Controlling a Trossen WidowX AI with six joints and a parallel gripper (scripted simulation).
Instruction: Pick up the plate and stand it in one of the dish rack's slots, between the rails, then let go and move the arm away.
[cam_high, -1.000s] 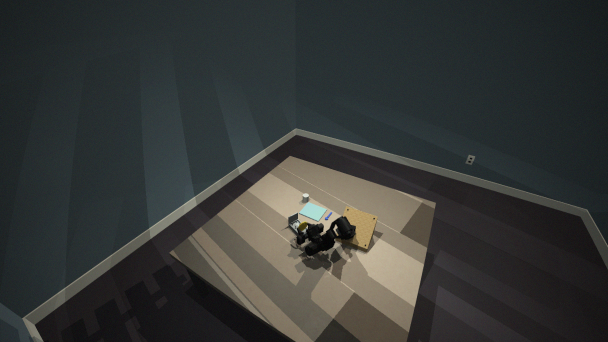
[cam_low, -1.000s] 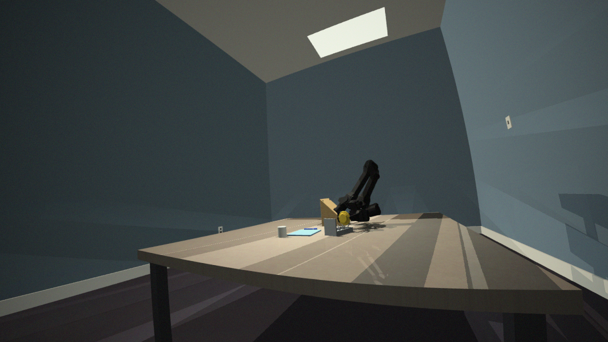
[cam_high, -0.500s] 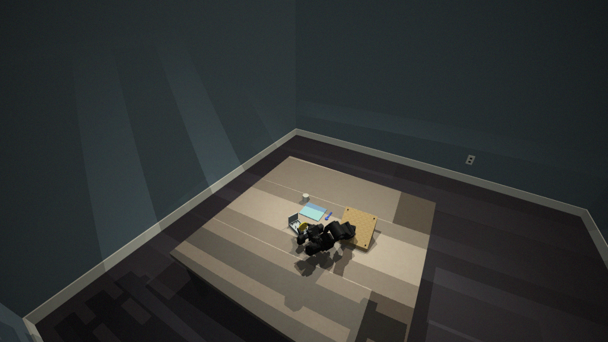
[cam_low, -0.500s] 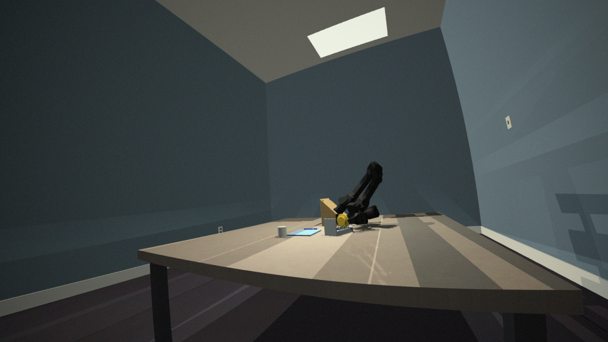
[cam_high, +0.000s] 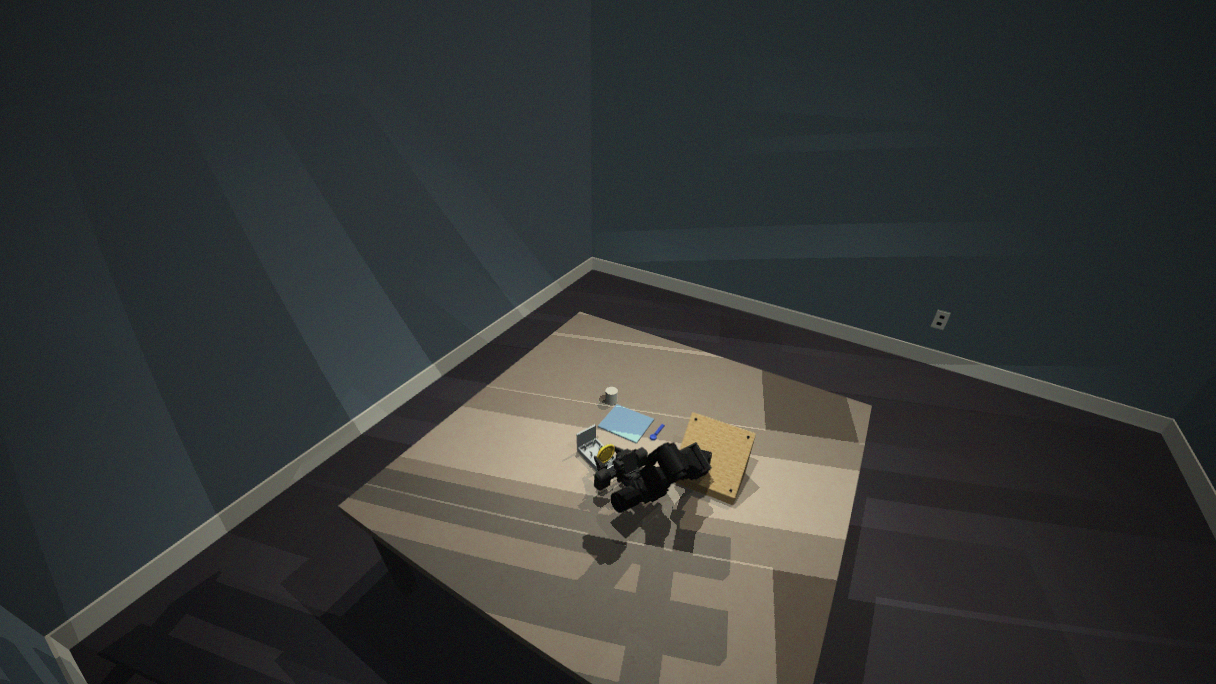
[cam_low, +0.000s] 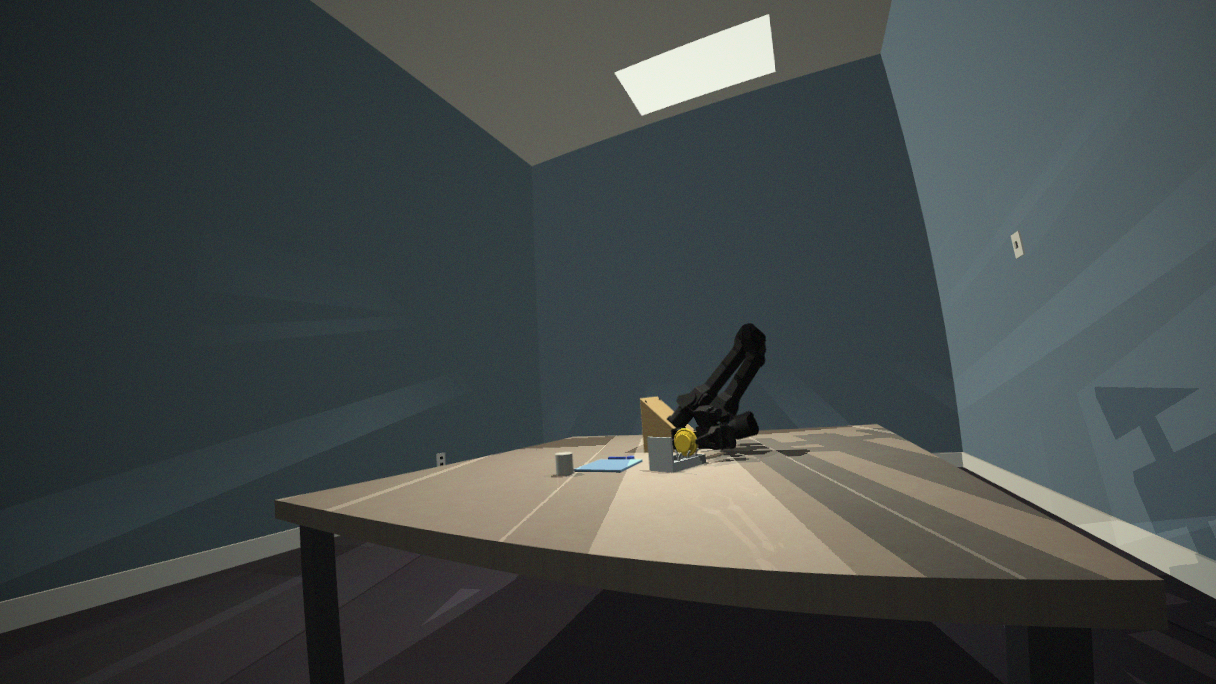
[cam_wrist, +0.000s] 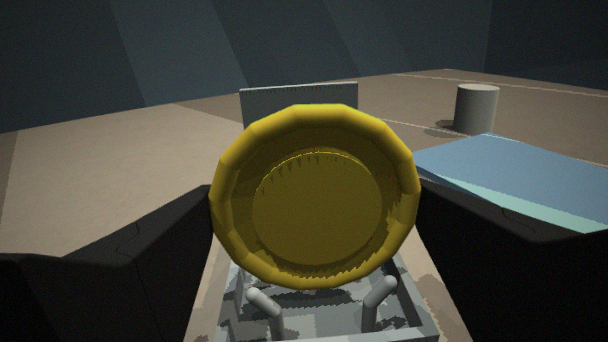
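Right now the yellow plate is 1 cm behind my gripper tip. The rest, counted from my gripper tip: grey dish rack 2 cm ahead, 1 cm to the right, 3 cm below; then white cup 9 cm ahead, 29 cm to the right, 3 cm below; then blue spoon 11 cm behind, 19 cm to the right, 5 cm below.
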